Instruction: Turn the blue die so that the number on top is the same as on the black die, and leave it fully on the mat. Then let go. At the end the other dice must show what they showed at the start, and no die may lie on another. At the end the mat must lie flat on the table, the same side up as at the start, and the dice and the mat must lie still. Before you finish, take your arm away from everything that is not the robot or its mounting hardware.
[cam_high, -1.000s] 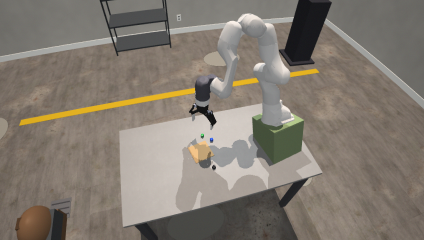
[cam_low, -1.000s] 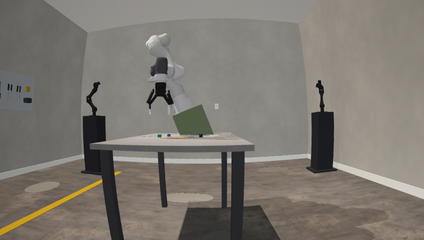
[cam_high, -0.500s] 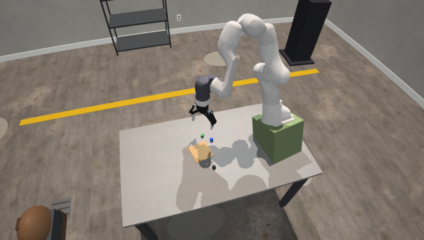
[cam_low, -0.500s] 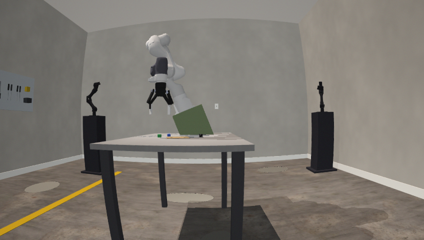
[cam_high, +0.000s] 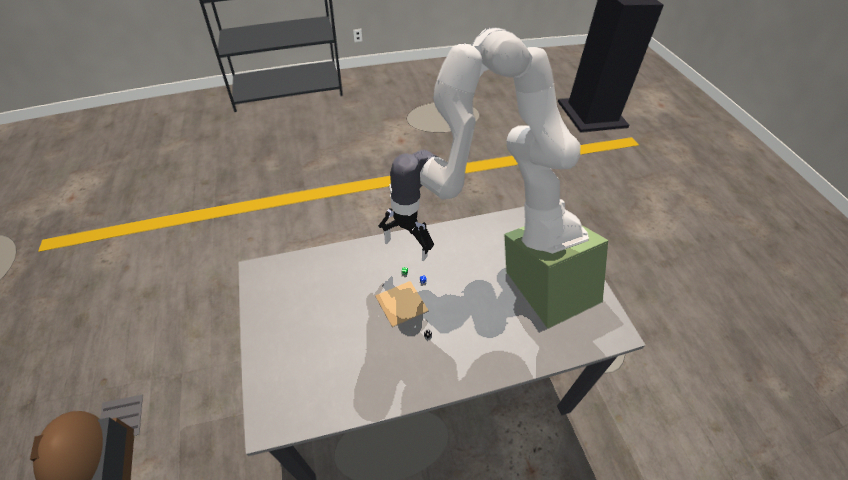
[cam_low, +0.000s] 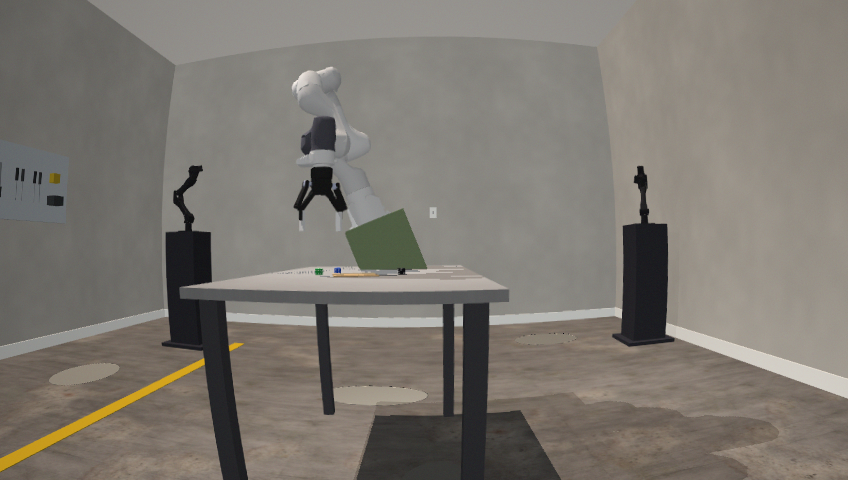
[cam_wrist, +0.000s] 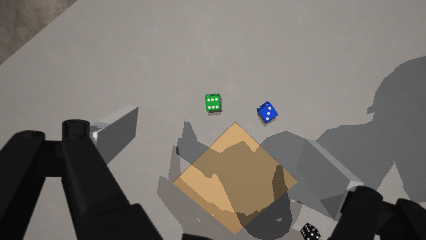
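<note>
Now: the green die 10 mm to the right of my hand and 140 mm below it. Round my hand: mat: 40 mm ahead, 120 mm to the left, 150 mm below; then black die: 20 mm behind, 260 mm to the left, 140 mm below; then blue die: 50 mm behind, 40 mm to the left, 140 mm below.
</note>
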